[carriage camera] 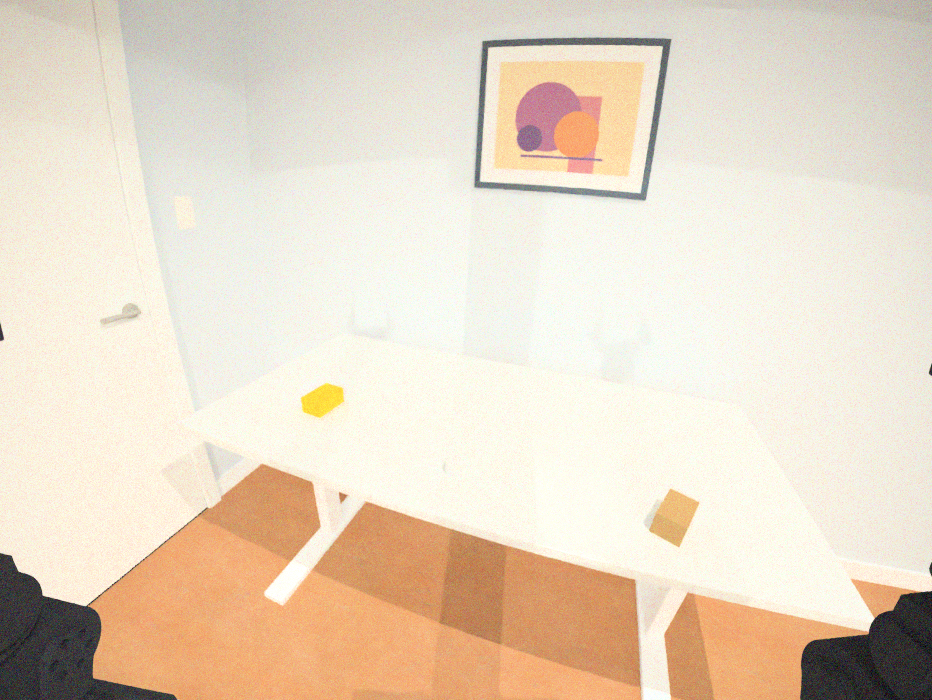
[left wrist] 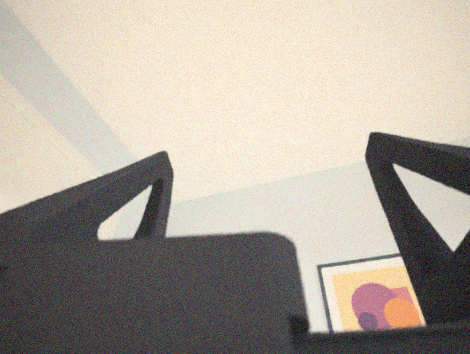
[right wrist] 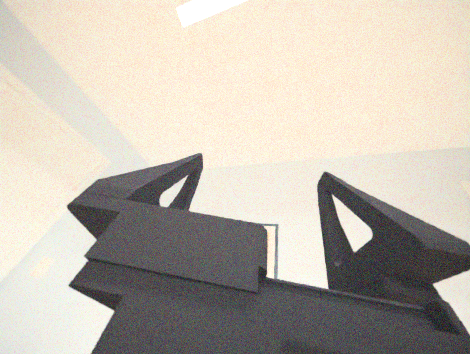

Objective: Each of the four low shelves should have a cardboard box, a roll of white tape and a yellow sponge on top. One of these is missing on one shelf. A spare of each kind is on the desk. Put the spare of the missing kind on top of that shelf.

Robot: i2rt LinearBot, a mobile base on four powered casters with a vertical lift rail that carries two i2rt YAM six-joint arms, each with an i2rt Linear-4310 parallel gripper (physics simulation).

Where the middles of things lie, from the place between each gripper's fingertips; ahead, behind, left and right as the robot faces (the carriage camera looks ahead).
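Scene:
My right hand is now 113 cm short of the framed picture (carriage camera: 580,116), and it's 5 cm to the right of the picture and 25 cm below it.
As for my left gripper, that's now 59 cm to the left of the framed picture and 113 cm short of it, and it sits 25 cm below it.

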